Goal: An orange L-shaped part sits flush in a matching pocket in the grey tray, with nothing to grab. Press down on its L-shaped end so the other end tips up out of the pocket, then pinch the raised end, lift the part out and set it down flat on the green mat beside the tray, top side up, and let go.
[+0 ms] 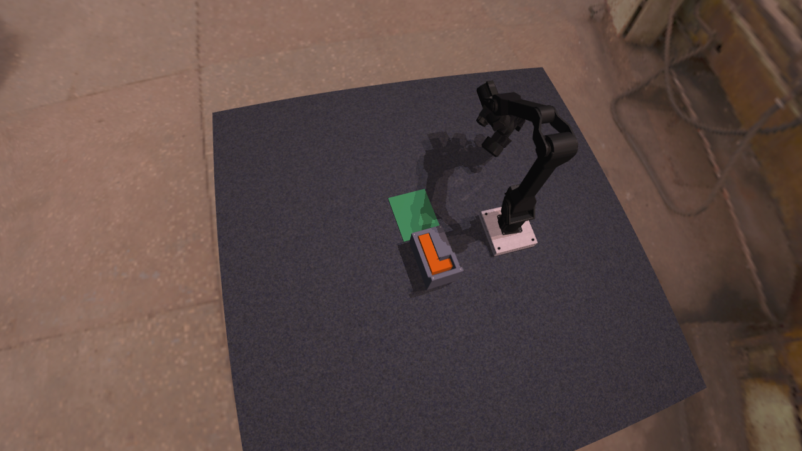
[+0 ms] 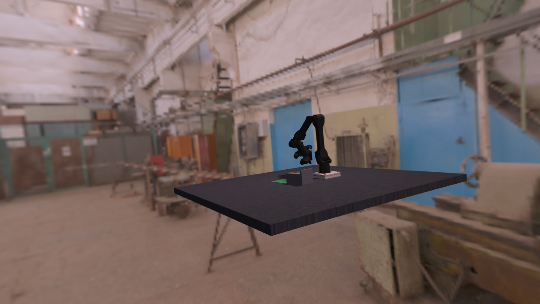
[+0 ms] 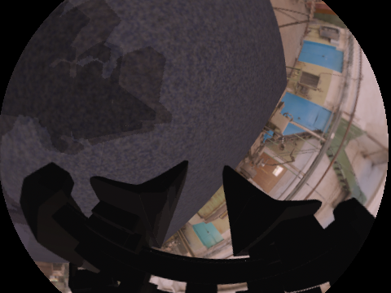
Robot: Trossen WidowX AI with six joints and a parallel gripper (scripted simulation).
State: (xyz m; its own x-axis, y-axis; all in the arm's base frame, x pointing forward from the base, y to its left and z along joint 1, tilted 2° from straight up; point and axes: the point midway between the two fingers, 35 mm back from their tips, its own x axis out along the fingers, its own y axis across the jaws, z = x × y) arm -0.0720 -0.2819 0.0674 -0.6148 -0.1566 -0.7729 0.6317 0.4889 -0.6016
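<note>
My gripper tip is 360 mm to the right of the orange L-shaped part, 340 mm short of it and 30 mm above it. Also, from my gripper tip: green mat 370 mm ahead, 200 mm to the left, 90 mm below.
</note>
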